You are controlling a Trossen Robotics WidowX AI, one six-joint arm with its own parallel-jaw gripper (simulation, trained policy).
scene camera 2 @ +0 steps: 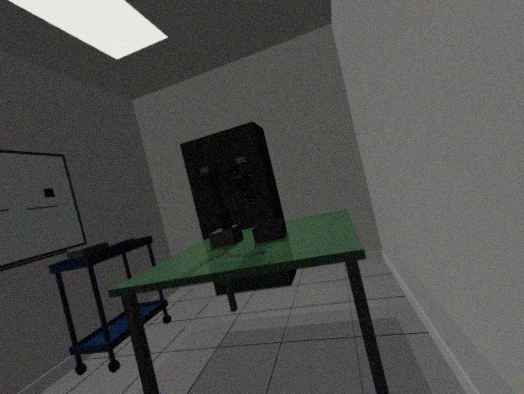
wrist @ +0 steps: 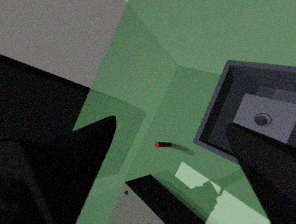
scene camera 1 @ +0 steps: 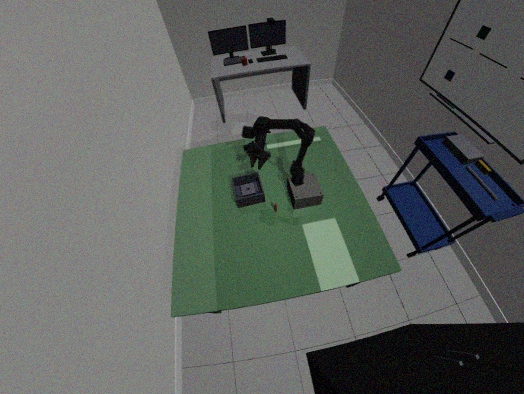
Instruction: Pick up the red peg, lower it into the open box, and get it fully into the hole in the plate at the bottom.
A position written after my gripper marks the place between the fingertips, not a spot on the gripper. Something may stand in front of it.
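Note:
There's a dark box [scene camera 1: 259, 197] in view here, and my gripper [wrist: 170, 124] can be seen as well.

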